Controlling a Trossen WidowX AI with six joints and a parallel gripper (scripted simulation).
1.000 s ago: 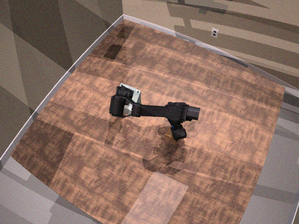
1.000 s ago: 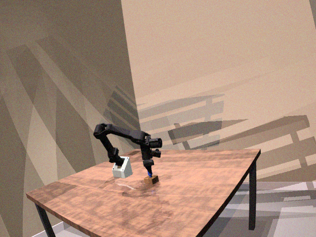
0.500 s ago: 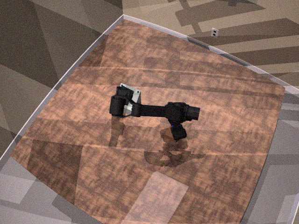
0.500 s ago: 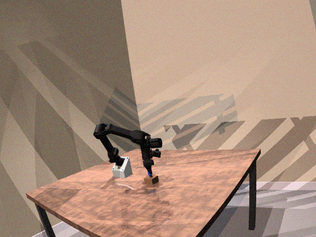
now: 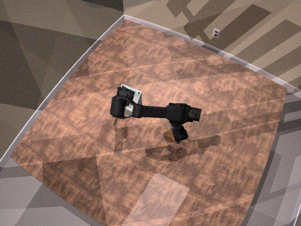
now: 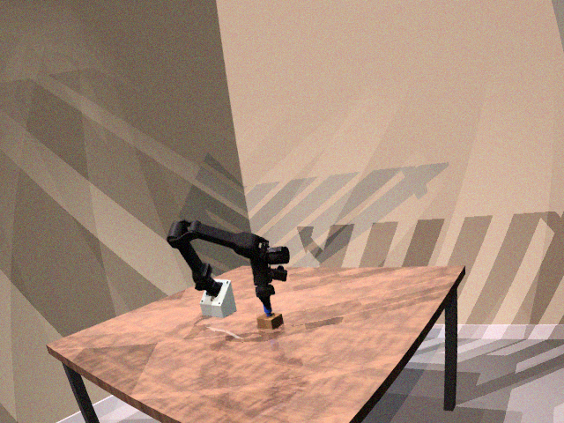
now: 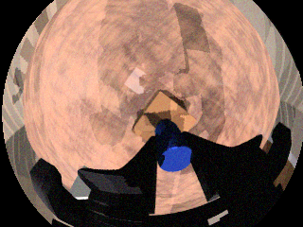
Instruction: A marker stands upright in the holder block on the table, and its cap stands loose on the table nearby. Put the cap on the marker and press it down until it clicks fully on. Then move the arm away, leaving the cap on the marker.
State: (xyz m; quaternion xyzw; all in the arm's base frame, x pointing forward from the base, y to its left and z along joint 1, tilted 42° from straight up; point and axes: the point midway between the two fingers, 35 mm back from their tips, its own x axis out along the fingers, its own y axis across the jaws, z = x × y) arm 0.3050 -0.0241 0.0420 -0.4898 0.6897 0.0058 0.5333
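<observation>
Right now the blue cap is 10 mm above my gripper tip. Round my gripper tip: holder block (50 mm below).
</observation>
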